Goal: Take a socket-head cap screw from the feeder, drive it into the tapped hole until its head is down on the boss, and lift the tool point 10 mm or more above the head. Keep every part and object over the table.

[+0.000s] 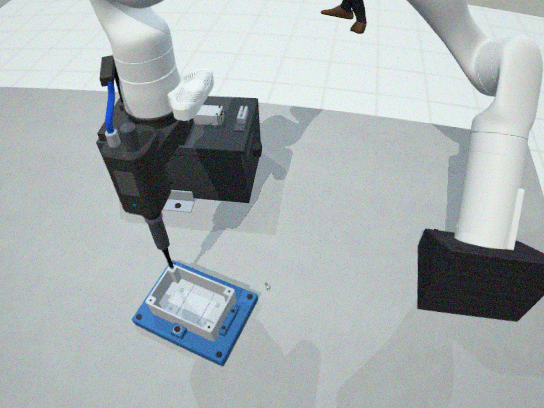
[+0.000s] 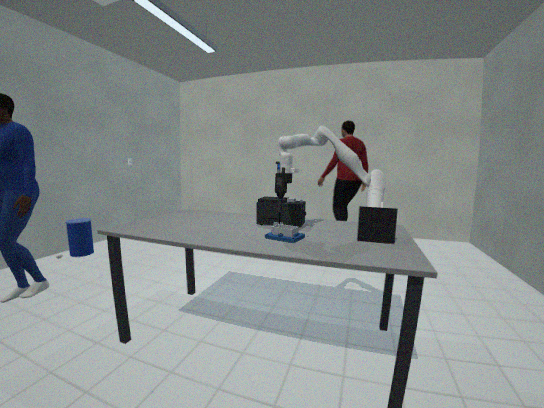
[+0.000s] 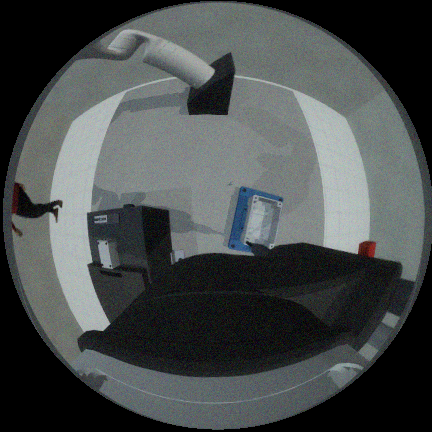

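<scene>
My screwdriver (image 1: 172,266) (image 3: 248,243) points down with its thin bit at the far corner boss of the light grey open housing (image 1: 182,320) (image 2: 285,230) (image 3: 279,214). The bit tip meets or nearly meets that corner, and the hole there is hidden. I cannot tell whether a screw is on the bit or how deep one sits. The other corners show small dark holes. The housing sits on a blue plate (image 1: 197,346) (image 2: 284,239) (image 3: 238,220). The black feeder (image 1: 230,175) (image 2: 294,213) (image 3: 156,230) stands behind the tool.
A tiny light object (image 1: 267,286) (image 3: 230,184), too small to identify, lies on the table (image 1: 350,225) (image 2: 200,237) beside the plate. A metal bracket (image 1: 186,202) (image 3: 177,257) is at the feeder's foot. The arm's black pedestal (image 1: 465,280) (image 2: 377,225) (image 3: 210,100) stands to the right. A person in red (image 2: 352,160) is behind the table.
</scene>
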